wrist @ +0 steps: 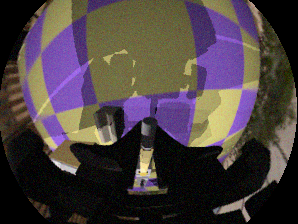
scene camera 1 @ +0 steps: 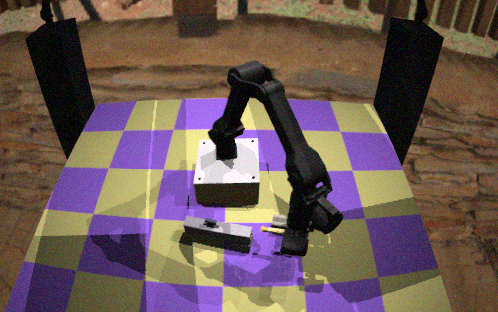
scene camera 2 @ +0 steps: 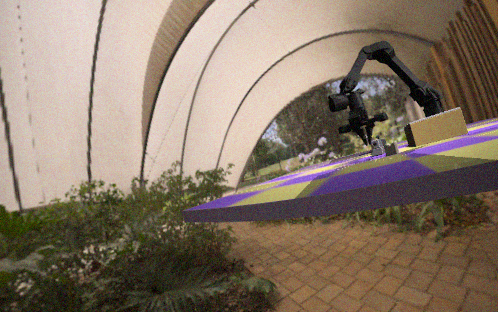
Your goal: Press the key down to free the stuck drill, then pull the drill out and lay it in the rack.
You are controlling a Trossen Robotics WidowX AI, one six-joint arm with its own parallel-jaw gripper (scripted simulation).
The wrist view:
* my gripper
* drill: held by my gripper
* dark rack
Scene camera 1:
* my gripper
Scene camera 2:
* my gripper
